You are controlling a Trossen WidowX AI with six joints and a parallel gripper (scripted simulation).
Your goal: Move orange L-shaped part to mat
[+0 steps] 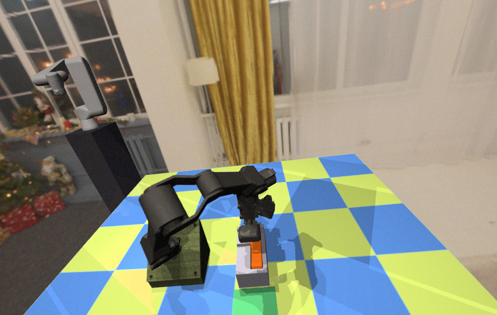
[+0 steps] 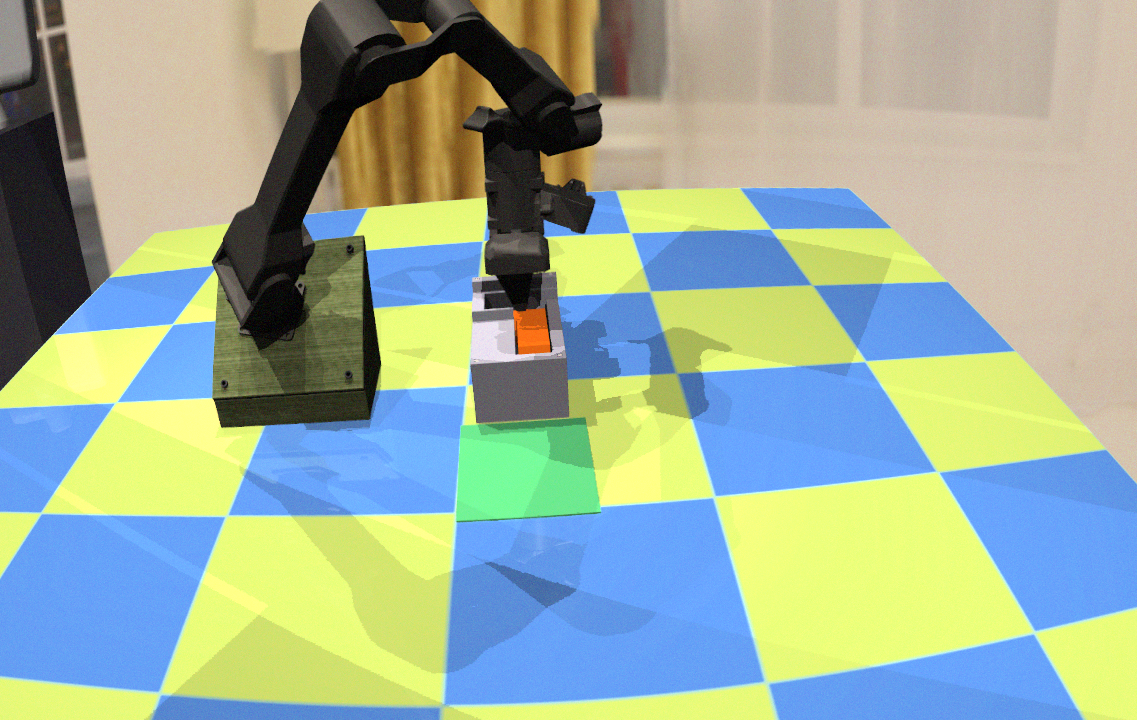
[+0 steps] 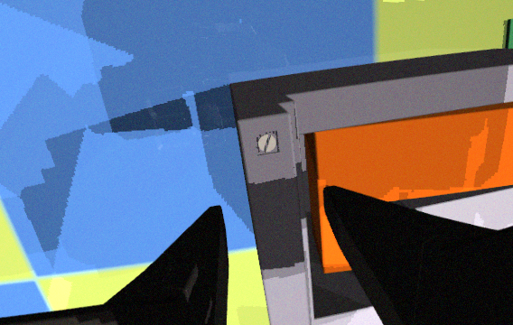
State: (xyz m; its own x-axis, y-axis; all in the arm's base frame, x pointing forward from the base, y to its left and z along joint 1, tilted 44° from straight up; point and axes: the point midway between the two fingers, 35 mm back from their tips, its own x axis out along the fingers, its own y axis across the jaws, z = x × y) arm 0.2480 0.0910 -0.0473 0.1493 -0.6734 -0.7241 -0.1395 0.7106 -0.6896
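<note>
The orange L-shaped part is 6 cm to the right of my gripper tip and 1 cm below it. The rest, counted from my gripper tip: green mat (3 cm ahead, 22 cm to the right, 7 cm below).
</note>
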